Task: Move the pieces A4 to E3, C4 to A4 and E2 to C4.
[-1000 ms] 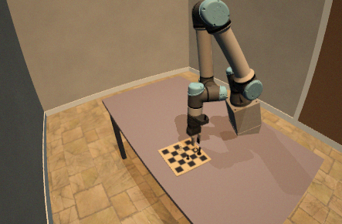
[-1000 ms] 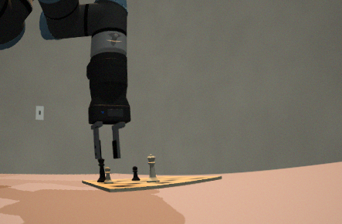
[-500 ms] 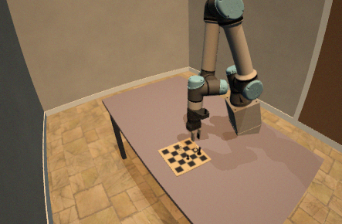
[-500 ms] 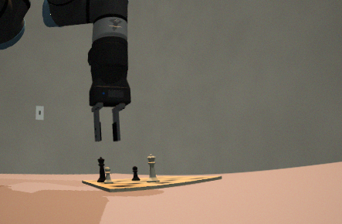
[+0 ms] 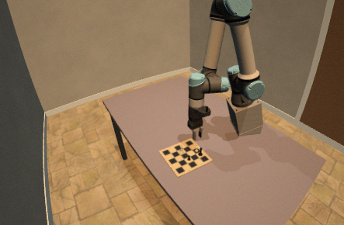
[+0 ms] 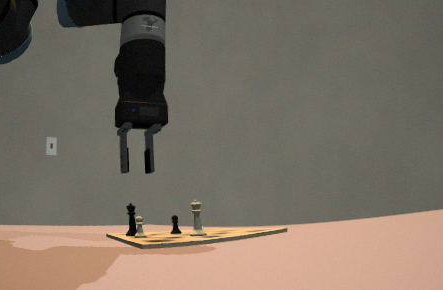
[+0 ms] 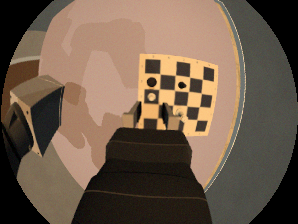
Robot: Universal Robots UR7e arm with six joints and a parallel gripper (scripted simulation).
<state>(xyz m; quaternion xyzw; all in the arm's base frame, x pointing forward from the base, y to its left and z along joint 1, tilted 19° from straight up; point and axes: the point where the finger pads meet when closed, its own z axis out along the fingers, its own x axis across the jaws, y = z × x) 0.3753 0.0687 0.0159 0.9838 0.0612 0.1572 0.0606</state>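
Now: the tall white piece 9 cm below my hand, 8 cm ahead of it and 3 cm to the right of it. The rest, counted from my hand: white pawn 10 cm below; tall black piece 9 cm below, 4 cm to the left, 1 cm behind; black pawn 10 cm below, 7 cm ahead, 4 cm to the left.
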